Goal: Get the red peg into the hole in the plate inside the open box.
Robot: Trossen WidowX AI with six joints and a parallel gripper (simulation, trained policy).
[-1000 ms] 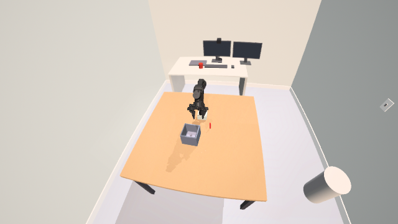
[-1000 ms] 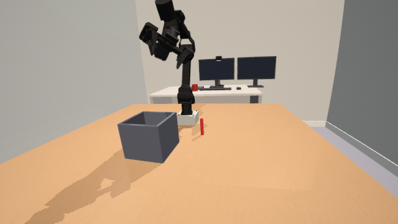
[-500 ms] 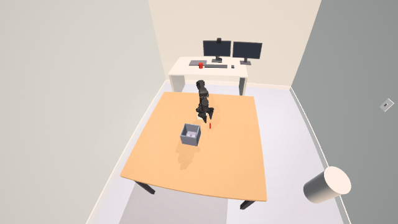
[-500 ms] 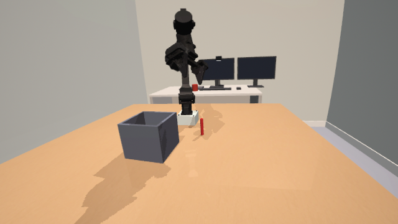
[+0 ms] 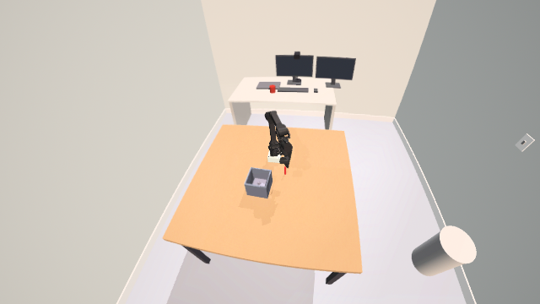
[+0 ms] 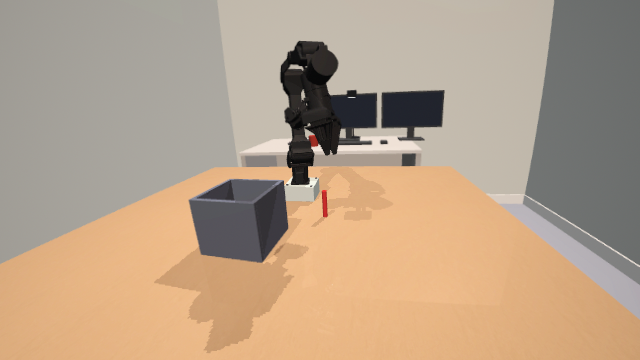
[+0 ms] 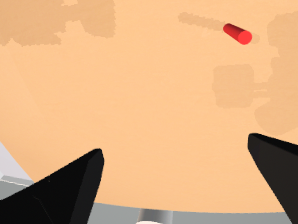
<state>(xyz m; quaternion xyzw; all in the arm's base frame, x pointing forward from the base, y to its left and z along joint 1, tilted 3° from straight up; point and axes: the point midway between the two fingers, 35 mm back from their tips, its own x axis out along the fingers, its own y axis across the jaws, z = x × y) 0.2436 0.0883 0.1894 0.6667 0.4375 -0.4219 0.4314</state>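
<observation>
My gripper tip is 16 cm above the red peg, 8 cm past it and 2 cm to the left of it. Round my gripper tip: pale plate: 22 cm to the right, 15 cm below, 5 cm ahead.
</observation>
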